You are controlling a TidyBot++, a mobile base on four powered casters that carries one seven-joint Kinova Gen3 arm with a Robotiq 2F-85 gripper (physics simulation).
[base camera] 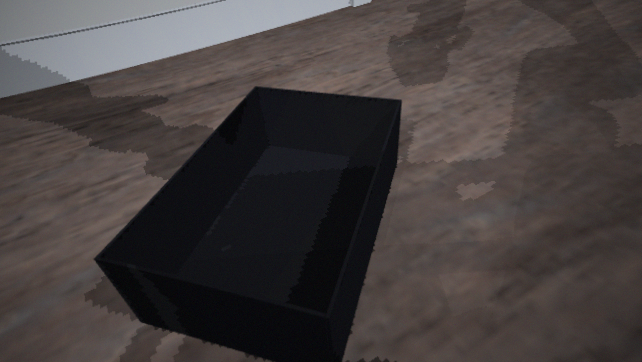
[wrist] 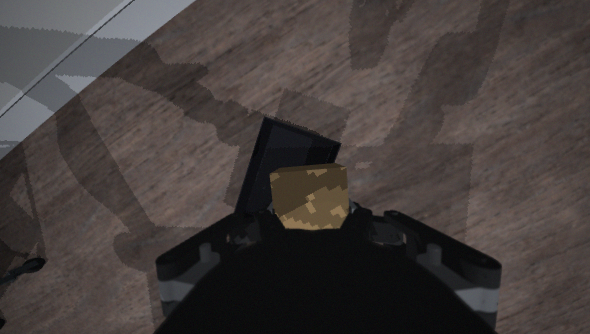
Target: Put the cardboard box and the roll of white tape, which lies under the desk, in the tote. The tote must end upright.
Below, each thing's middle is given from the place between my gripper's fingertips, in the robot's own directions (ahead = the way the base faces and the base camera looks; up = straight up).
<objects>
My gripper is now 10 mm below the tan cardboard box (wrist: 311,197). Round my hand: black tote (base camera: 263,237): 280 mm below, 60 mm to the left, 30 mm behind.
</objects>
